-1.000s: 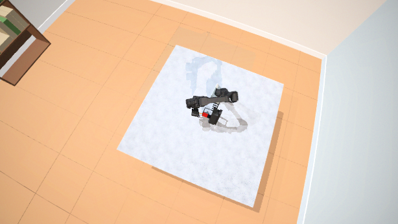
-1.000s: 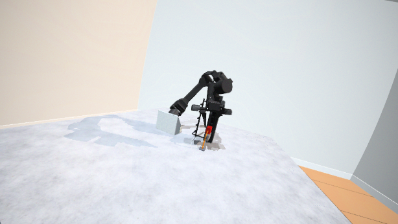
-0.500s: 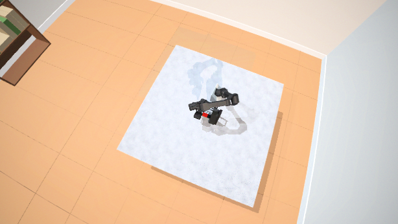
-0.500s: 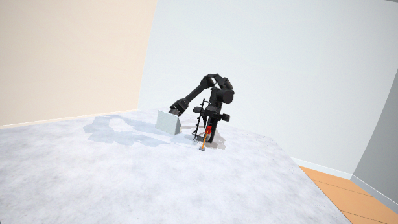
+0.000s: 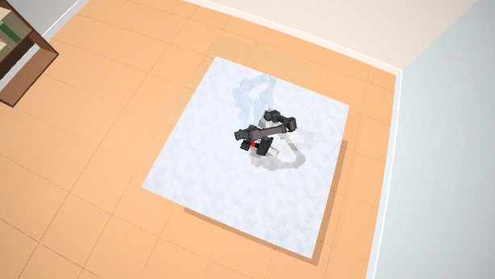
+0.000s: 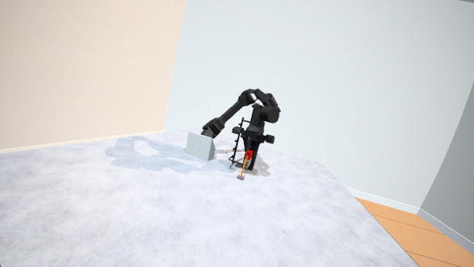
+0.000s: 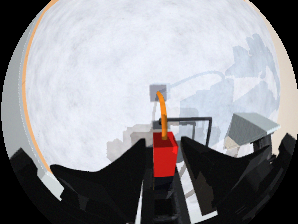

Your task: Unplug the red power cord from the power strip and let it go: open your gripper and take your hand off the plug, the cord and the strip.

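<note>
Now: gripper tip 5 cm to the right of the red plug and 1 cm above it. From my gripper tip the other things lie so: grey piece 1 cm behind, 3 cm to the right, 11 cm below.
</note>
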